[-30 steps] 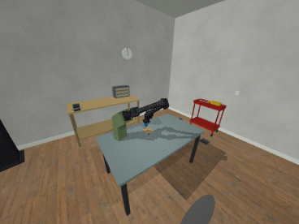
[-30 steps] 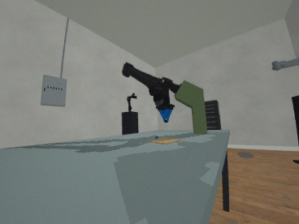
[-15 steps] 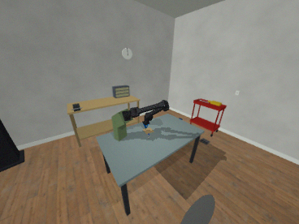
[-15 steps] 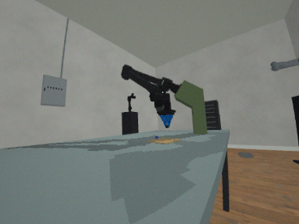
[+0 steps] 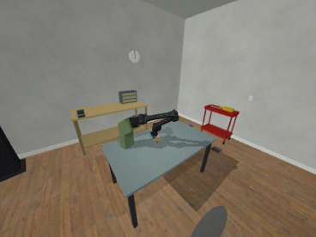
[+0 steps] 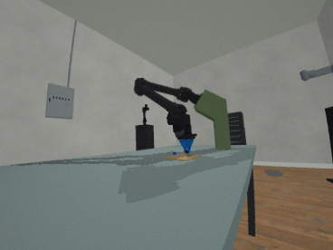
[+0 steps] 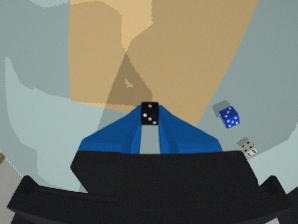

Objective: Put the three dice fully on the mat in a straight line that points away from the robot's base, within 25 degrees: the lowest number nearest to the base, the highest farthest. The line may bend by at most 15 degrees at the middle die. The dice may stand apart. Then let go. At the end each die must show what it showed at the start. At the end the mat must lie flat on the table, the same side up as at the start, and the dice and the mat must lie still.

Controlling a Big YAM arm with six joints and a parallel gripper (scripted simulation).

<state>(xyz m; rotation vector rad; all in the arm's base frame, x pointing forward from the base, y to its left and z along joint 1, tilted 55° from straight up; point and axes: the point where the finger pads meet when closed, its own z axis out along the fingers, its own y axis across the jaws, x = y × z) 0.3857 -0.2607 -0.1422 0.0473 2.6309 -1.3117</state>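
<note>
My gripper is now 50 mm short of the tan mat, 10 mm to the left of it and 20 mm above it. Also, from my hand: blue die: 20 mm behind, 90 mm to the right, 20 mm below; black die: right at my hand; white die: 90 mm behind, 130 mm to the right, 20 mm below.
</note>
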